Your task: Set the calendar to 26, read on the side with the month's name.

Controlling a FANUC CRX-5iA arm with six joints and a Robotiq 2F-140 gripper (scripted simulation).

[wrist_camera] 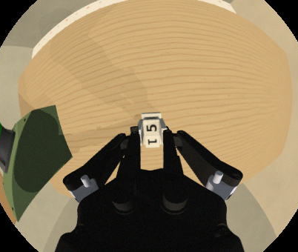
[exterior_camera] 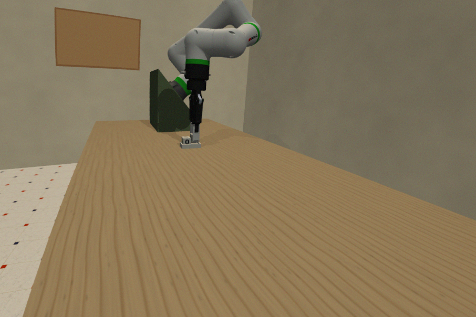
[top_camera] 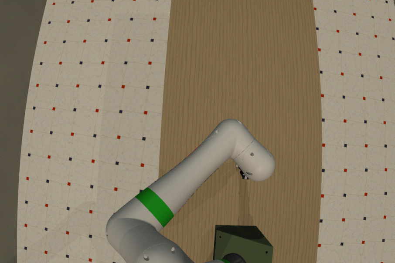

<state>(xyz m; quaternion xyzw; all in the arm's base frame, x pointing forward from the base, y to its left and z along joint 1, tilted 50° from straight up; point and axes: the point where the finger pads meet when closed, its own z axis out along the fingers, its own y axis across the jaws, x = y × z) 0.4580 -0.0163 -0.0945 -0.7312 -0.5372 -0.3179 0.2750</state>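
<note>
Right now the calendar tray is 60 mm below my hand and 20 mm to the right of it.
</note>
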